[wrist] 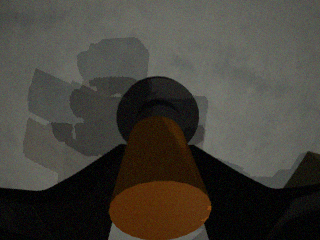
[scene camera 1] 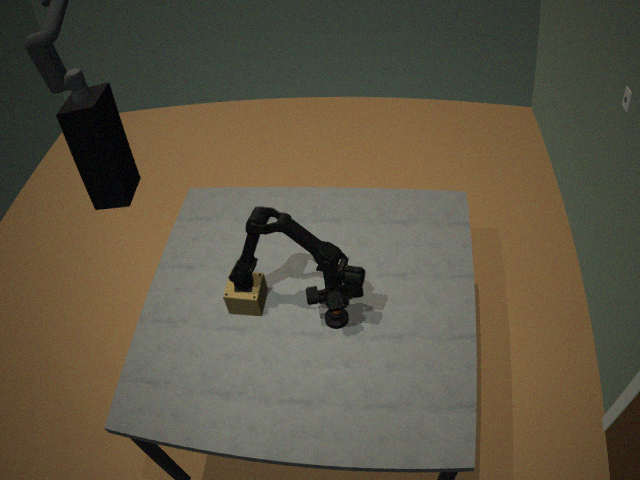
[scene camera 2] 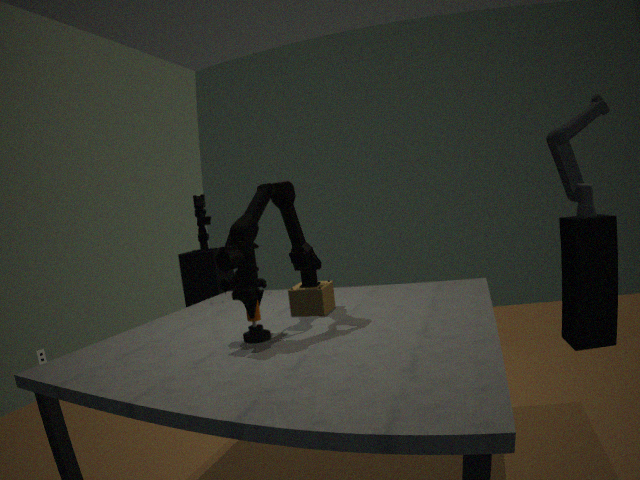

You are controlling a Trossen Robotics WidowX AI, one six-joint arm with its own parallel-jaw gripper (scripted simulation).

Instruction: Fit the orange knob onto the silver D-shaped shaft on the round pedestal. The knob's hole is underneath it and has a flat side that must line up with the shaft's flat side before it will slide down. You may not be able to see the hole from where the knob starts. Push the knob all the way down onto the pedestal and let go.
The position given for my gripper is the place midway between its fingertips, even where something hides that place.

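Note:
Orange knob carried by my gripper (scene camera 2: 254, 316), (wrist: 157, 150), (scene camera 1: 336, 306). Also present: a pedestal (wrist: 153, 96).

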